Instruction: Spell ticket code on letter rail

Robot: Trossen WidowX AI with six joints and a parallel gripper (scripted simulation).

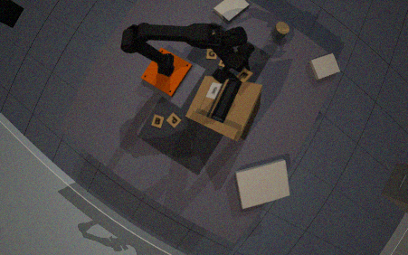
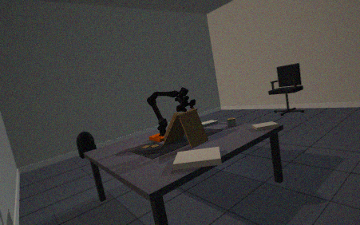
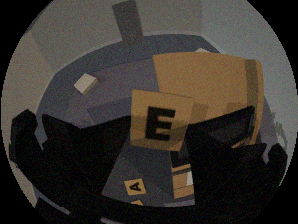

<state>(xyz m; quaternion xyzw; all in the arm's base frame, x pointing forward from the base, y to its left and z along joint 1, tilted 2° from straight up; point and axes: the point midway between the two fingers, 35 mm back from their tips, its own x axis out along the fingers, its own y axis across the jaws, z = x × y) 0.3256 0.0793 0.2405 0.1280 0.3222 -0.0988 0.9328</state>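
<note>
Now: gripper tip 14 cm above the white ticket, 8 cm to the left of it and 8 cm past it. From my gripper tip the other things lie so: small cup (43 cm to the left, 20 cm below, 9 cm ahead); white slab (39 cm to the right, 38 cm ahead, 22 cm below); dark mat (23 cm below, 16 cm behind, 10 cm to the right).
</note>
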